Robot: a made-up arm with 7 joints.
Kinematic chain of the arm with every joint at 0, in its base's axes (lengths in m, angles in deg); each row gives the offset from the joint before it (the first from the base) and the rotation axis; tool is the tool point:
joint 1: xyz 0 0.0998 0 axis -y
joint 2: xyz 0 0.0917 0 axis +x
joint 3: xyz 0 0 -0.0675 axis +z
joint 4: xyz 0 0 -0.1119 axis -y
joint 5: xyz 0 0 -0.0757 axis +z
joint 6: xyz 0 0 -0.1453 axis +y
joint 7: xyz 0 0 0 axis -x
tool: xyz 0 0 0
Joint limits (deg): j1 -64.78..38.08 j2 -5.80..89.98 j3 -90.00..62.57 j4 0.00..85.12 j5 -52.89..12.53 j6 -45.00..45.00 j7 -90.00..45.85
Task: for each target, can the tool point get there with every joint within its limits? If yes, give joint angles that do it. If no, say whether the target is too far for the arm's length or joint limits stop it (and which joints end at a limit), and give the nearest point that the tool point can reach.
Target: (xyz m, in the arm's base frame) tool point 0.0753 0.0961 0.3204
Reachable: no: joint limits stop it (at a limit: joint 1, joint 2, joint 4) | nearest point 0.0504 0.3897 0.2143 | short by 0.313 m
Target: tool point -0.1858 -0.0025 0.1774
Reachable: no: joint limits stop it (at a limit: joint 1, joint 2, joint 3, joint 4) | nearest point -0.1583 -0.0476 -0.0745 | short by 0.257 m
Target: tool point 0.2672 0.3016 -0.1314
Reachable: yes | joints 17.88 26.69 1.43 75.56 -37.18 -8.80 21.09
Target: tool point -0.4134 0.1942 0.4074
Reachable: no: too far | nearest point -0.0407 0.3898 0.2164 | short by 0.462 m
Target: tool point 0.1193 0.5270 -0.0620
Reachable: yes | joints -22.90 69.32 39.00 51.28 -29.30 8.21 -43.04
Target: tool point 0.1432 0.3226 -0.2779
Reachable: yes | joints -7.17 45.76 -27.81 64.71 -47.33 -4.22 -56.62
